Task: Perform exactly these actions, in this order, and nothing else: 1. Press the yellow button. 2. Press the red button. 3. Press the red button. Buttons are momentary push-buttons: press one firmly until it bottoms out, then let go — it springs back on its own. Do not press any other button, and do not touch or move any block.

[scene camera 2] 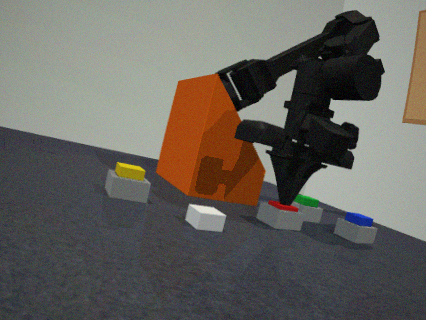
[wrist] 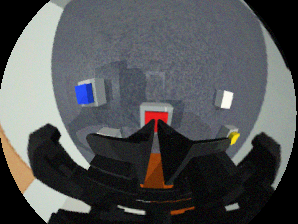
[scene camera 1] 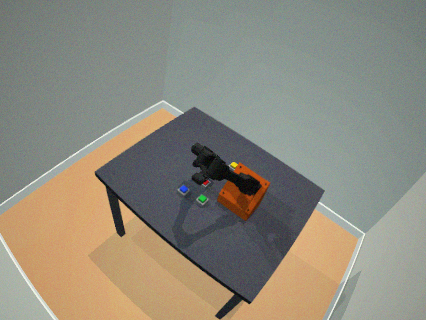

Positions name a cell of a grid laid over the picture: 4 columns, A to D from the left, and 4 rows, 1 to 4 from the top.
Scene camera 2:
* my gripper: C3
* white block: B3
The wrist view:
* my gripper: C3
